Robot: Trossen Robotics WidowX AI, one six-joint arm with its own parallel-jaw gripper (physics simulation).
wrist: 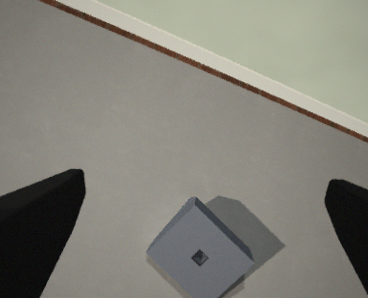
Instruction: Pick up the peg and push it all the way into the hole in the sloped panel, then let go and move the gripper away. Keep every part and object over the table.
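Frame: origin at the arm's base, x right, y down, z ahead, level; millimetres.
Seen in the pictures: gripper, between the fingertips: [206,185].
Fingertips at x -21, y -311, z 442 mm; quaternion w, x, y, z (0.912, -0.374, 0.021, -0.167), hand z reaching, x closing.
Observation:
A point is followed by its place in that frame.
The blue-grey sloped panel [215,235] @(z 474, x 135, y 17 mm) is at the bottom middle of the wrist view, turned like a diamond, with its lower corner at the frame's bottom edge. A small dark square hole [200,257] shows in its face; how deep it goes cannot be told. My gripper [206,185] @(z 442, x -21, y -311 mm) is wide open with nothing between its fingers. Its black fingers stand at the left and right of the view, with the panel between and below their tips in the picture. The peg does not show in this view.
The grey table top [120,120] @(z 665, x -42, y 100 mm) surrounds the panel, and the panel's shadow falls to its upper right. The table's far edge runs diagonally from upper left to right. Beyond it are a thin brown floor strip [200,66], a white band [225,62] and a pale green wall [300,40].

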